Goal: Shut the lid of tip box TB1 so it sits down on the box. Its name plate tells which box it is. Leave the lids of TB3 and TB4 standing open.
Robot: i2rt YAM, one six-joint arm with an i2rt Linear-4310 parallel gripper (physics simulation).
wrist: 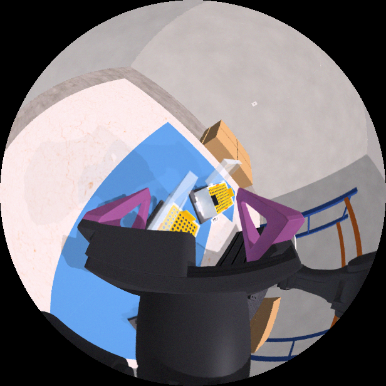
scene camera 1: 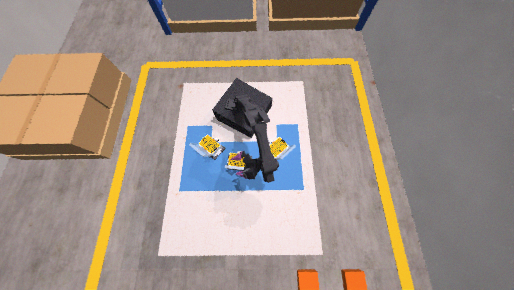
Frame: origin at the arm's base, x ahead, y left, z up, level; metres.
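Seen in the pictures: gripper, fingertip midpoint: point(scene camera 1: 233, 166); arm's base, link origin: point(scene camera 1: 241, 107).
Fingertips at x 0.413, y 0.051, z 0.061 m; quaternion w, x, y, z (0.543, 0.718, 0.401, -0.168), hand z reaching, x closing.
Note:
Offsets run from my fingertips to a thing's top centre. "*": to the spot under its first point. Level surfaces: height alone.
Three tip boxes with yellow racks stand in scene camera 1: a left box @[dx -0.139, dy -0.206, dz -0.099 m] point(scene camera 1: 210, 144) point(wrist: 215, 200), a middle box @[dx -0.070, dy +0.000, dz -0.099 m] point(scene camera 1: 236, 161) point(wrist: 177, 222) and a right box @[dx -0.199, dy +0.226, dz -0.099 m] point(scene camera 1: 279, 148). The left box's clear lid @[* dx -0.089, dy -0.246, dz -0.094 m] point(scene camera 1: 200, 149) point(wrist: 224, 171) and the right box's clear lid @[* dx -0.154, dy +0.297, dz -0.032 m] point(scene camera 1: 289, 151) stand open. The middle box's clear lid point(wrist: 180, 195) stands up in the wrist view. A name plate point(wrist: 215, 219) by the left box starts with TB; its digit is unclear. The other plates cannot be read. My gripper point(scene camera 1: 241, 166) point(wrist: 193, 192) is open, its purple fingers over the middle box, which they partly hide.
The boxes stand on a blue mat @[dz -0.174 m] point(scene camera 1: 200, 179) point(wrist: 85, 285) on a pale table top @[dz -0.177 m] point(scene camera 1: 240, 242) point(wrist: 55, 200). The arm's dark base point(scene camera 1: 243, 107) is behind them. Cardboard boxes point(scene camera 1: 55, 105) point(wrist: 222, 140) stand to the left, and two orange blocks point(scene camera 1: 307, 280) point(scene camera 1: 354, 280) at the front.

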